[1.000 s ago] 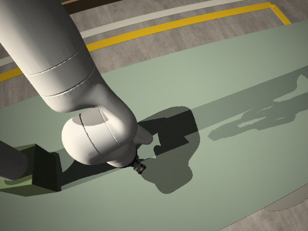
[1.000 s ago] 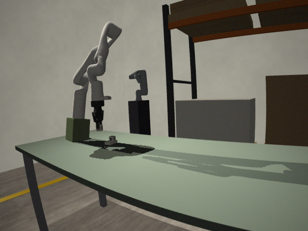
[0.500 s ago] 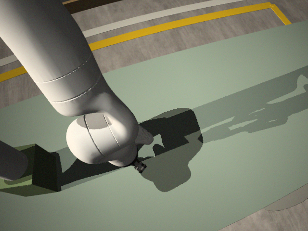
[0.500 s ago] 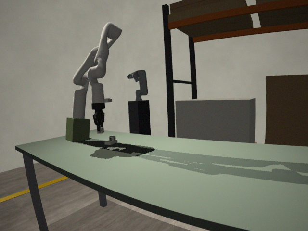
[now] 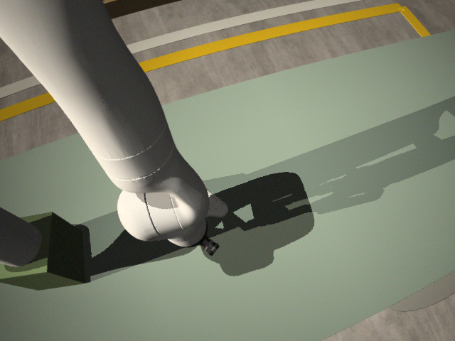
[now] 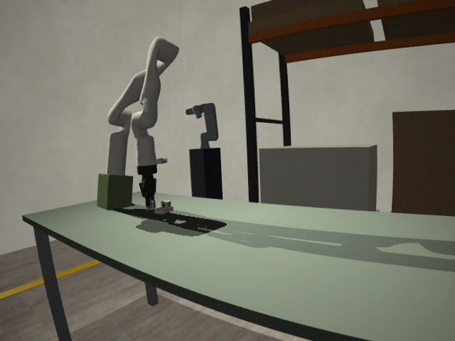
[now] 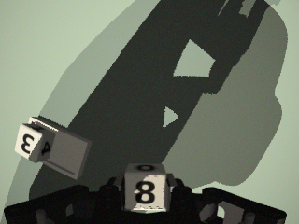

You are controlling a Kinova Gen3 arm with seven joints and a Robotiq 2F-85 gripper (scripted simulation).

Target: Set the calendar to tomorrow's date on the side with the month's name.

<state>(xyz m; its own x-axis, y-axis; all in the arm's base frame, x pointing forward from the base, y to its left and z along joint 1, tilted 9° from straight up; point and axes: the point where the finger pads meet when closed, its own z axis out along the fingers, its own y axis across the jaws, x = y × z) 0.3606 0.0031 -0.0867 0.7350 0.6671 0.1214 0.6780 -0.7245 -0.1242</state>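
Now: hand 9 cm to the right of the white tray, 6 cm above it and 5 cm past it. The rest, counted from my hand: white cube 1 cm below.
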